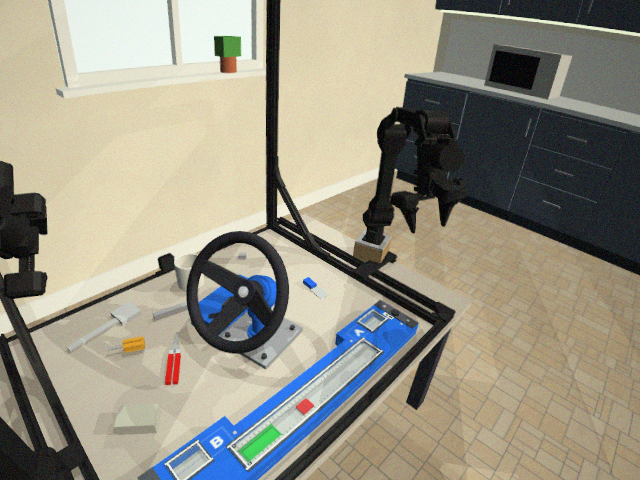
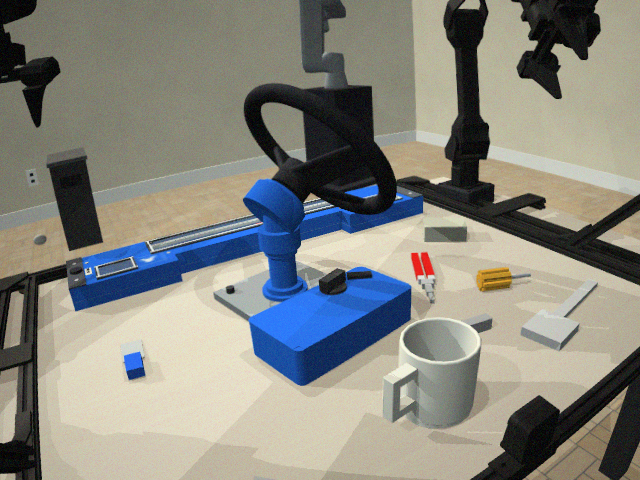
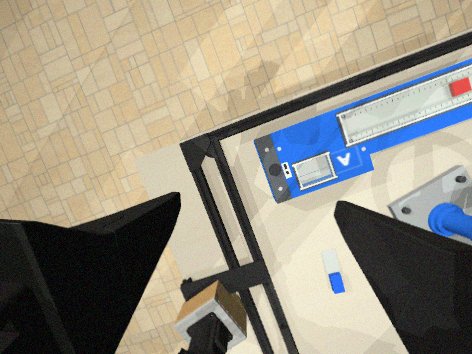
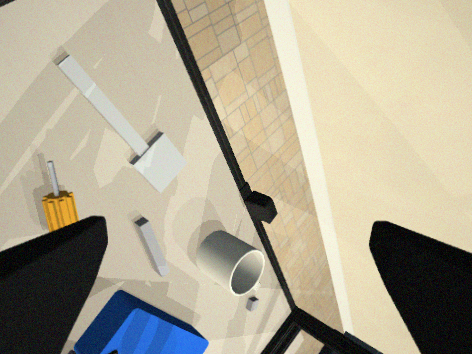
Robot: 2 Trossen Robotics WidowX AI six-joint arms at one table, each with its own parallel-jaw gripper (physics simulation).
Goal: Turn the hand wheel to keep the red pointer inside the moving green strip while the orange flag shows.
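Frame: origin at the left arm's base, x back, y right, z up, level; metres.
Seen in the pictures: left gripper, between the fingertips: (image 1: 428,229) (image 2: 13,129) (image 3: 257,203); right gripper, between the fingertips: (image 1: 44,256) (image 2: 570,79) (image 4: 241,231); left arm's base, origin of its link: (image 1: 373,238) (image 3: 209,332); right arm's base, origin of its link: (image 2: 465,184).
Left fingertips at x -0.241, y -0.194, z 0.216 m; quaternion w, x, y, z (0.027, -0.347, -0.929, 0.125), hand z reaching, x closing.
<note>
Offsets run from my left fingertips to a thing's top centre. "spot": to the spot under its first point.
The black hand wheel (image 1: 282,291) (image 2: 281,91) stands tilted on a blue post, with no gripper touching it. The red pointer {spot: dy +0.109, dx -0.412, dz -0.257 m} (image 1: 305,406) (image 3: 460,87) lies in the long scale window, outside the green strip {spot: dy +0.144, dx -0.526, dz -0.257 m} (image 1: 261,443), on its A side. The green strip lies near the B end. Small framed windows A {spot: dy +0.074, dx -0.097, dz -0.257 m} (image 1: 372,320) (image 3: 315,171) and B {spot: dy +0.243, dx -0.620, dz -0.257 m} (image 1: 188,459) look pale. No orange flag shows. My left gripper (image 1: 428,227) (image 3: 257,203) is open and empty, high beyond the table's side. My right gripper (image 2: 571,77) (image 4: 241,231) is open and empty, high above the table, away from the wheel.
A blue box (image 2: 330,325) (image 4: 145,327) and a grey mug {spot: dy +0.645, dx -0.152, dz -0.221 m} (image 2: 439,372) (image 4: 230,262) stand behind the wheel. Red pliers {dy +0.462, dx -0.430, dz -0.287 m} (image 1: 173,367), an orange screwdriver {dy +0.580, dx -0.475, dz -0.265 m} (image 1: 133,344) and a grey block {dy +0.401, dx -0.601, dz -0.267 m} (image 1: 135,419) lie on the table. Black rails edge it.
</note>
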